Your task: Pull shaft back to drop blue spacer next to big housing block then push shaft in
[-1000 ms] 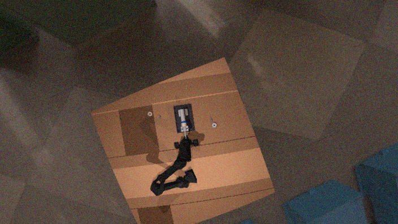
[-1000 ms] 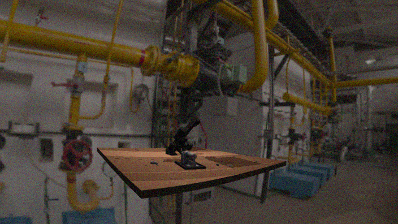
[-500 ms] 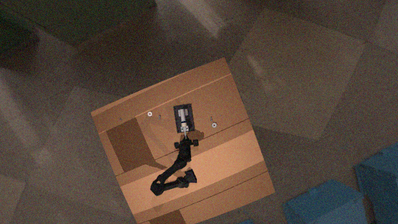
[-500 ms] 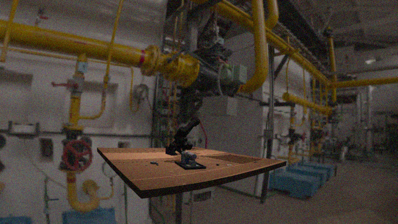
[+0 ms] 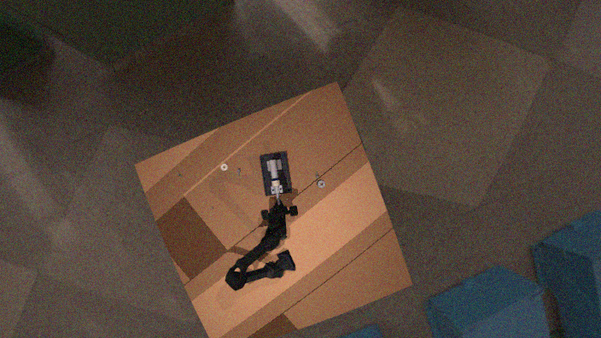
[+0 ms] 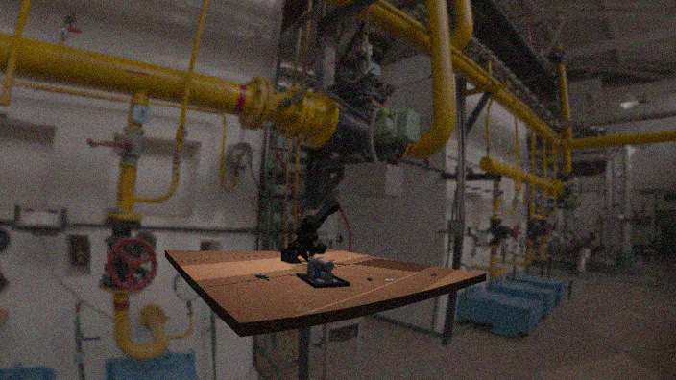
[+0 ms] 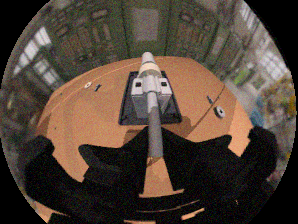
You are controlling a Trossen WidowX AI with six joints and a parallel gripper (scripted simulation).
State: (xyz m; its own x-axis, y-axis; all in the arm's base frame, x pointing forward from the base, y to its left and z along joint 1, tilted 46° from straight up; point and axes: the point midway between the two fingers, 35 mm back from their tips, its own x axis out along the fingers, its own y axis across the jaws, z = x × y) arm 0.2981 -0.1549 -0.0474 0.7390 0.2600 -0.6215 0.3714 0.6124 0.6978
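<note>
My gripper tip is now 30 mm short of the grey shaft, 10 mm to the left of it and 20 mm below it. From my gripper tip the other things lie so: blue spacer (90 mm ahead, 30 mm to the right, 30 mm below).
</note>
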